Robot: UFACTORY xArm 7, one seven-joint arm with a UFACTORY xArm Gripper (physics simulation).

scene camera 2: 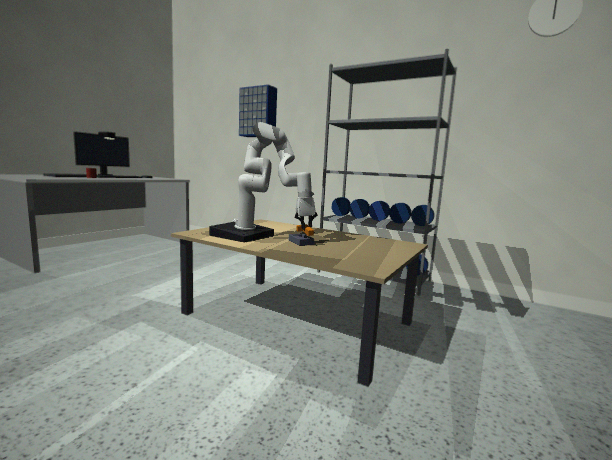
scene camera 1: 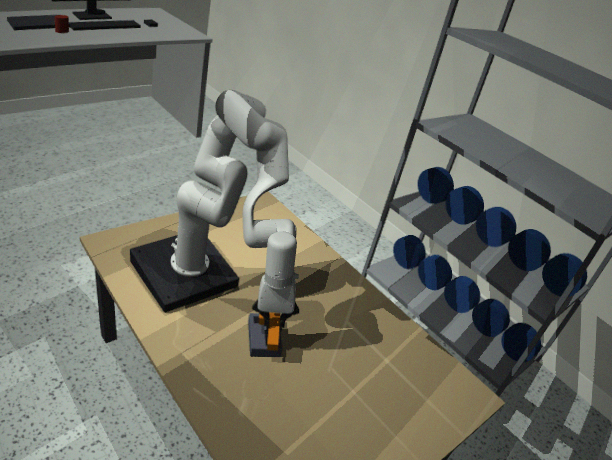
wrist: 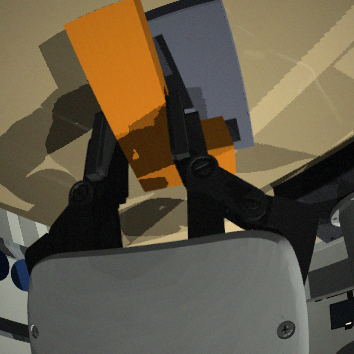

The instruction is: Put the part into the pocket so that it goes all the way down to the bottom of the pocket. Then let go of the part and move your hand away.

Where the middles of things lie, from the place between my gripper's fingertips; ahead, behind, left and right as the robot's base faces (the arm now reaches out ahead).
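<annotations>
The orange L-shaped part (wrist: 116,52) is right at my hand. As for the pocket block (scene camera 1: 258,336), I see my gripper 10 mm to the right of it and 30 mm past it, and 60 mm above it as well.
</annotations>
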